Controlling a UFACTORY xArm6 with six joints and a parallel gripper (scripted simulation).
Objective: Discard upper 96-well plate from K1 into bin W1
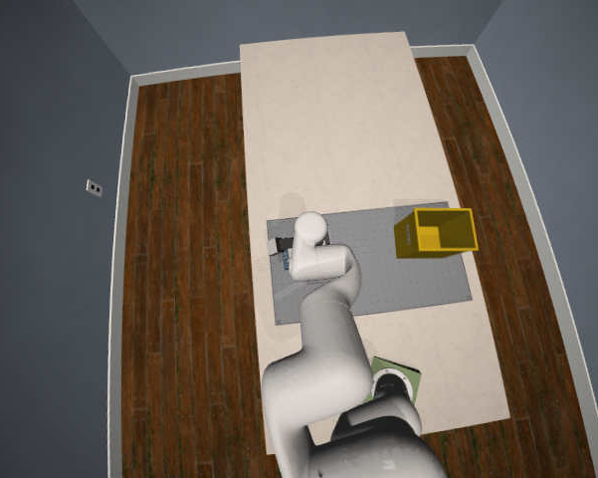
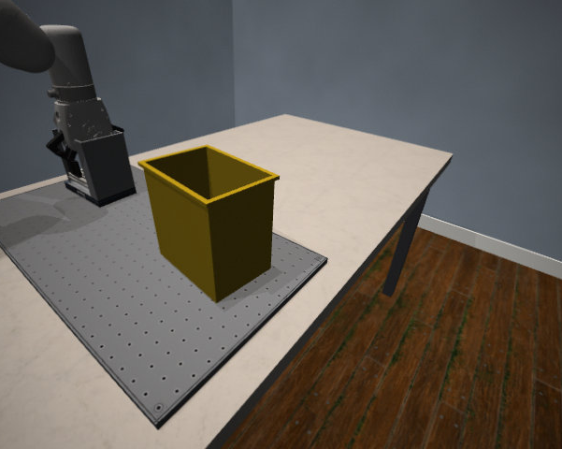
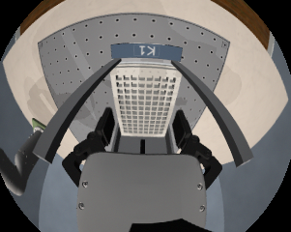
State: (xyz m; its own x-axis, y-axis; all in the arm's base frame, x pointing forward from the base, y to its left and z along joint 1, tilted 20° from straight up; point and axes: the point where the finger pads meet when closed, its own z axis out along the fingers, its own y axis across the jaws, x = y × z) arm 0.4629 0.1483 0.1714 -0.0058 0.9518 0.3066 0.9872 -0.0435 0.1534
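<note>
My gripper is now 30 mm above the white 96-well plate. The rest, counted from my hand: yellow plastics bin W1: 20 mm behind, 410 mm to the right, 20 mm above.
</note>
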